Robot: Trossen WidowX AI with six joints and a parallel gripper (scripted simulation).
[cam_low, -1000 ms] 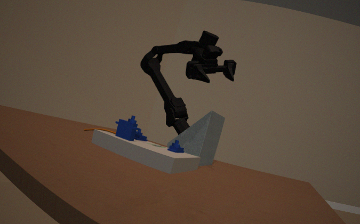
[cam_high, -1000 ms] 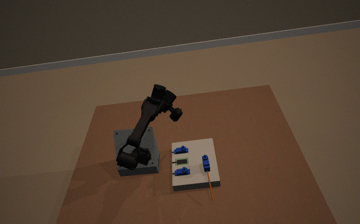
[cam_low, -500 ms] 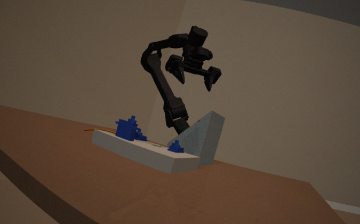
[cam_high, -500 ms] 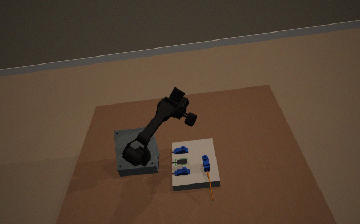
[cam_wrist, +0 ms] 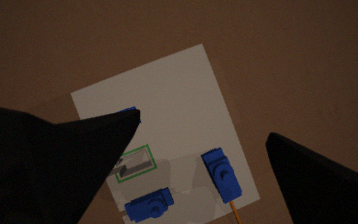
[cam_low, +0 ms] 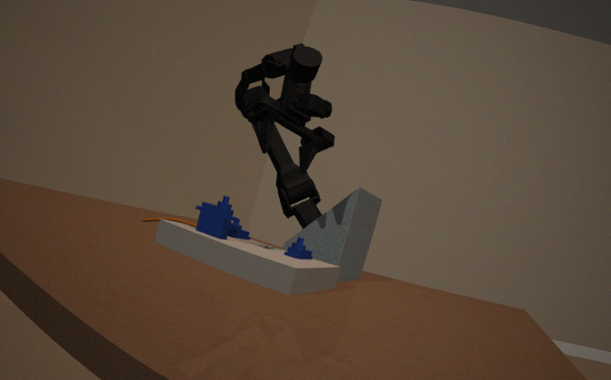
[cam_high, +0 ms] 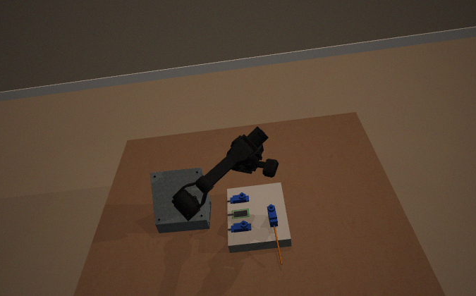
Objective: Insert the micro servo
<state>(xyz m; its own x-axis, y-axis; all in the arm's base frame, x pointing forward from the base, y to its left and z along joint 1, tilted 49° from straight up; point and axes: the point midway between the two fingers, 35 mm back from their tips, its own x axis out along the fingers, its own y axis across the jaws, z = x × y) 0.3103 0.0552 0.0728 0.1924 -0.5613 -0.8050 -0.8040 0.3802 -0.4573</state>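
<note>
My gripper tip is now 40 mm to the left of the pale deck and 190 mm above it.
</note>
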